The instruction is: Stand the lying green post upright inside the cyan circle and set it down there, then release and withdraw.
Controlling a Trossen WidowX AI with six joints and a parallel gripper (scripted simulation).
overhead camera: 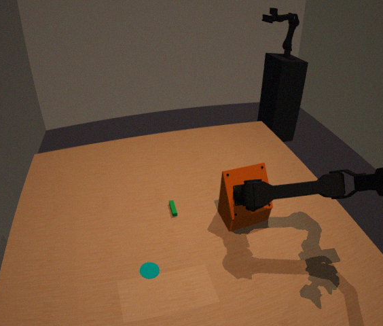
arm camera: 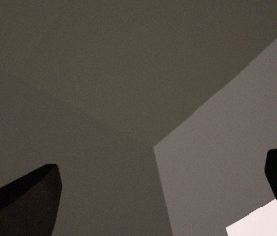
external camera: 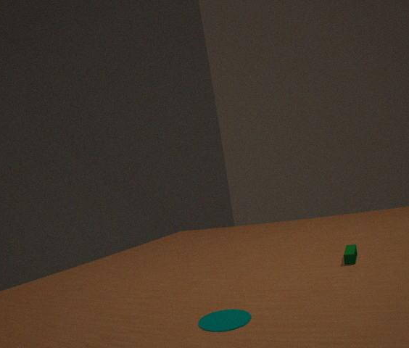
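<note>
My gripper tip is now 650 mm to the left of the green post, 510 mm above it and 330 mm short of it. Round my gripper tip: cyan circle 510 mm below, 460 mm ahead, 420 mm to the right.
</note>
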